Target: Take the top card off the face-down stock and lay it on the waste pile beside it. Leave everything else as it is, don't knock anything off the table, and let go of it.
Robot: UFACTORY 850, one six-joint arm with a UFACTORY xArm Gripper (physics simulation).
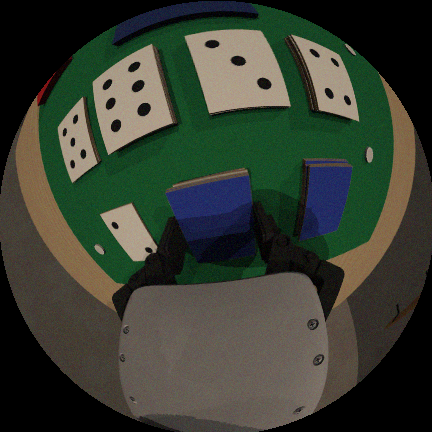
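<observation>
Visible in the picture are a green mat and the gripper.
</observation>
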